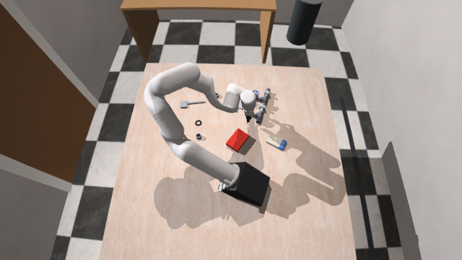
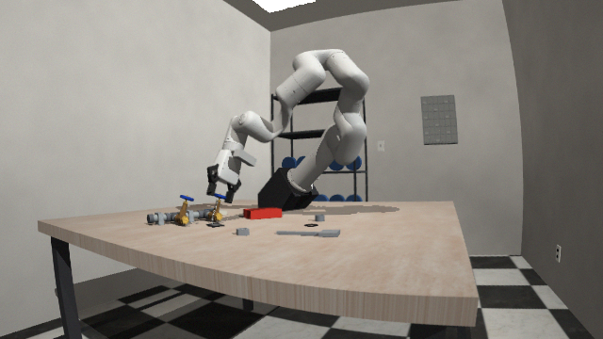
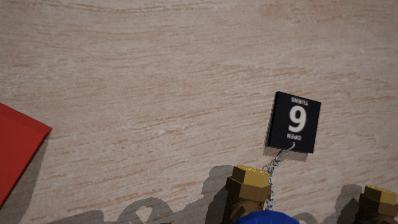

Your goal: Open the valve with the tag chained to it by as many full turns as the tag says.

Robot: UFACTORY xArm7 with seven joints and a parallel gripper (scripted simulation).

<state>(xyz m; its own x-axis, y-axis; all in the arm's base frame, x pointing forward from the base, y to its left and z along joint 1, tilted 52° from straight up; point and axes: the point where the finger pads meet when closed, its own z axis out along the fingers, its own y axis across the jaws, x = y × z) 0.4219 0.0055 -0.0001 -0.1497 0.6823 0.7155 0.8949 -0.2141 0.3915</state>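
My gripper is now 70 mm short of the black tag, 60 mm to the right of it and 80 mm above it. Round my hand: red block (170 mm behind, 20 mm to the left, 70 mm below); then white box (120 mm behind, 200 mm to the right, 80 mm below); then grey flat tool (390 mm to the left, 80 mm below).
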